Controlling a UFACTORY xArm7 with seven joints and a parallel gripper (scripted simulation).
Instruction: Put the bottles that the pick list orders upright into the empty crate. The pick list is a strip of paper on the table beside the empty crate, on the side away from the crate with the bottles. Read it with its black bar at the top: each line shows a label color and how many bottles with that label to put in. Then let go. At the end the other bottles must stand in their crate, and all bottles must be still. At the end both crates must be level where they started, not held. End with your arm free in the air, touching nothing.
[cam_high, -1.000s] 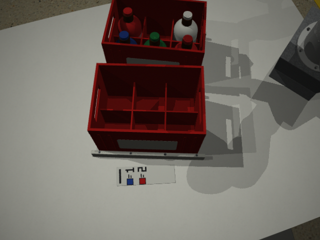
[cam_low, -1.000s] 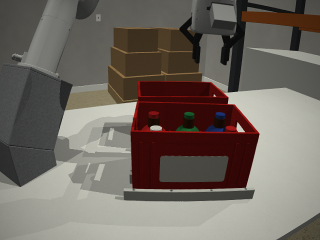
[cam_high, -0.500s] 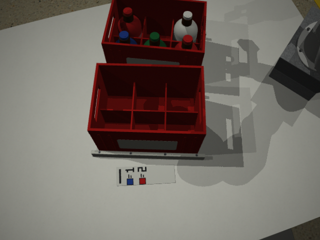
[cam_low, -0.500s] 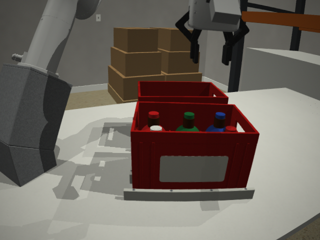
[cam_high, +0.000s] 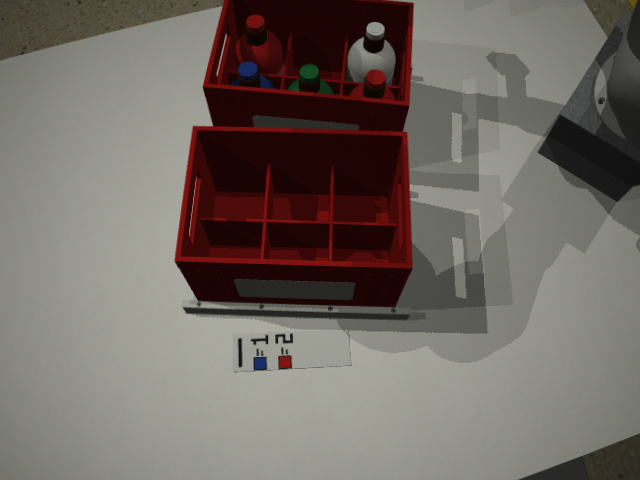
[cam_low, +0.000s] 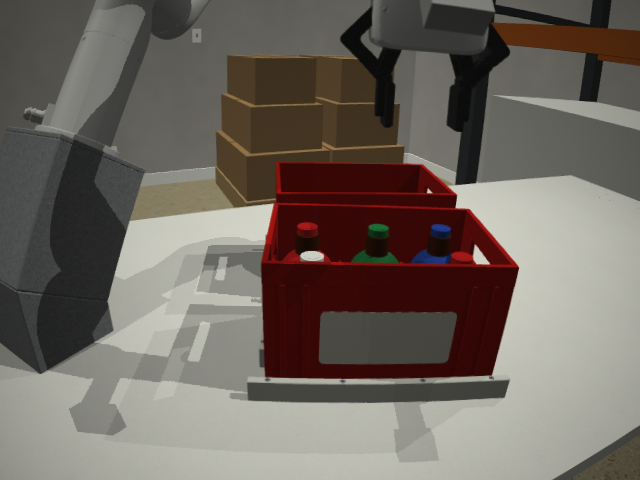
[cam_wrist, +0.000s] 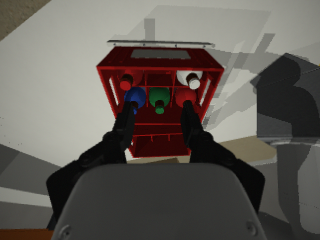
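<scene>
The blue bottle lies 25 cm below my hand, 13 cm to the left of it and 9 cm ahead of it. Also, from my hand: red bottle (25 cm below, 9 cm ahead, 4 cm to the left); green bottle (25 cm below, 14 cm to the left, 1 cm ahead); white bottle (25 cm below, 9 cm behind, 6 cm to the left).
</scene>
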